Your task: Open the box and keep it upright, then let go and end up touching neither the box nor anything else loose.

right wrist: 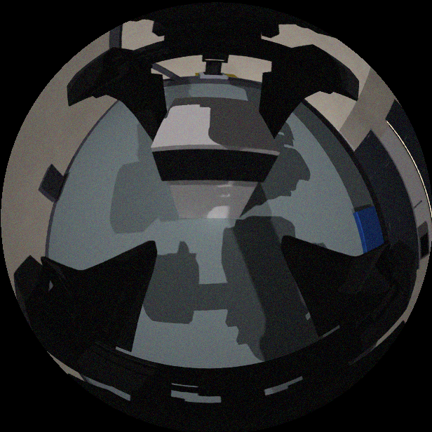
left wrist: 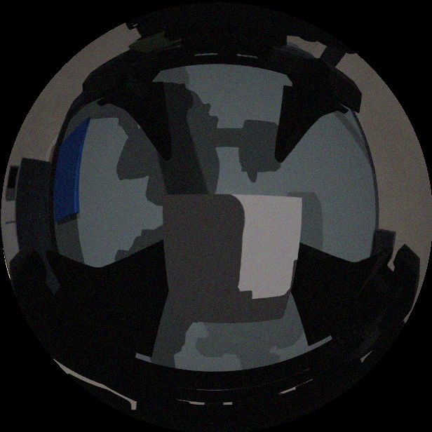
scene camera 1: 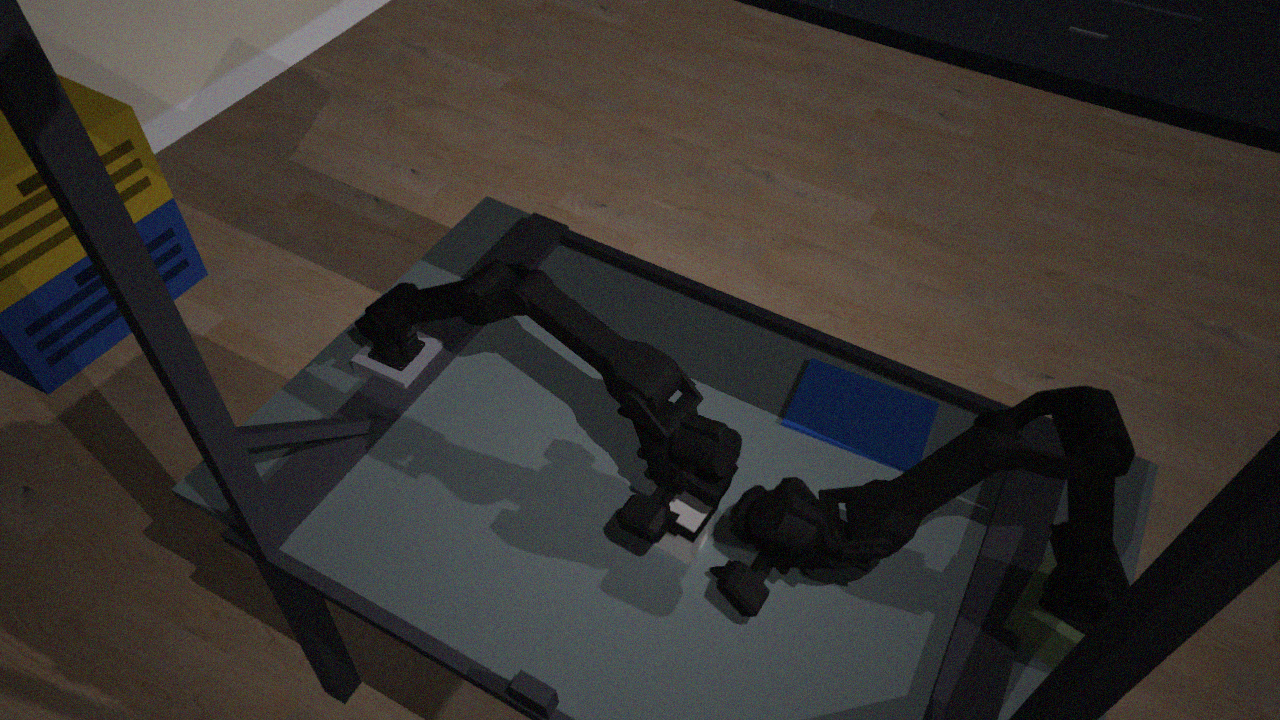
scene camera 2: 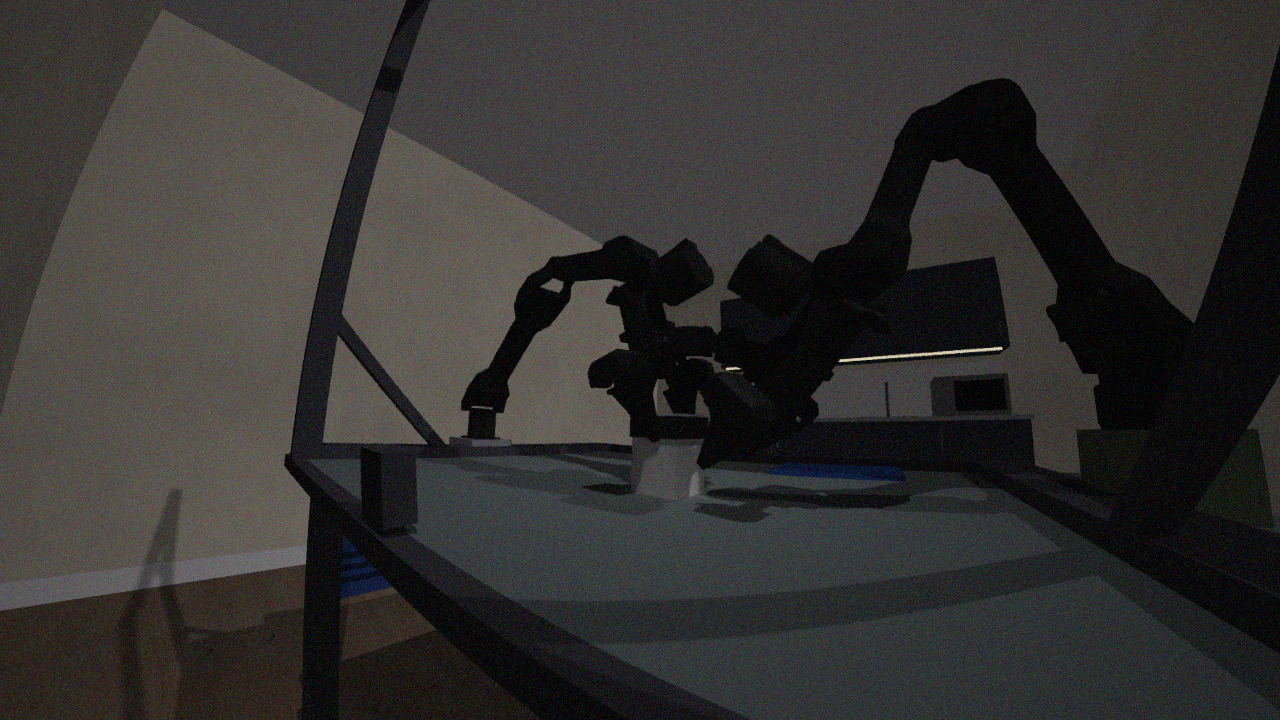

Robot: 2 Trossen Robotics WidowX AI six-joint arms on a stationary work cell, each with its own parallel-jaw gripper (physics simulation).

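Where they show: left gripper, fingertip midpoint: (scene camera 1: 687, 514) (scene camera 2: 673, 438); right gripper, fingertip midpoint: (scene camera 1: 728, 544) (scene camera 2: 722, 460); left arm's base at its link origin: (scene camera 1: 397, 350) (scene camera 2: 480, 438); right arm's base at its link origin: (scene camera 1: 1073, 602) (scene camera 2: 1150, 429).
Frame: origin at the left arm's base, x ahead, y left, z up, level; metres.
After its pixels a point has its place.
Note:
The white box (scene camera 1: 687, 514) (scene camera 2: 666, 470) (left wrist: 270, 240) (right wrist: 210, 197) stands upright on the table. Its top is flat and level, with a dark band below the top edge; no opening shows. My left gripper (scene camera 1: 684, 517) {z 0.032, x 0.539, y -0.074 m} (scene camera 2: 664, 410) (left wrist: 229, 242) (right wrist: 213, 150) is shut on the box from above, with a finger on each of two opposite sides at the upper part. My right gripper (scene camera 1: 733, 548) {z 0.010, x 0.603, y -0.078 m} (left wrist: 224, 155) (right wrist: 220, 245) is open and empty, low beside the box, its fingertips apart from the box in both wrist views. In scene camera 2 the right fingers overlap the box's right edge.
A flat blue panel (scene camera 1: 859, 413) {z -0.026, x 0.688, y 0.253 m} (scene camera 2: 836, 471) {z -0.026, x 0.693, y 0.210 m} (left wrist: 67, 172) (right wrist: 369, 230) lies near the table's far edge. A small dark block (scene camera 1: 532, 691) {z 0.022, x 0.475, y -0.372 m} (scene camera 2: 388, 488) {z -0.001, x 0.498, y -0.375 m} (right wrist: 53, 183) stands at the near edge. Dark posts frame the table, and the two arms come close together above the box.

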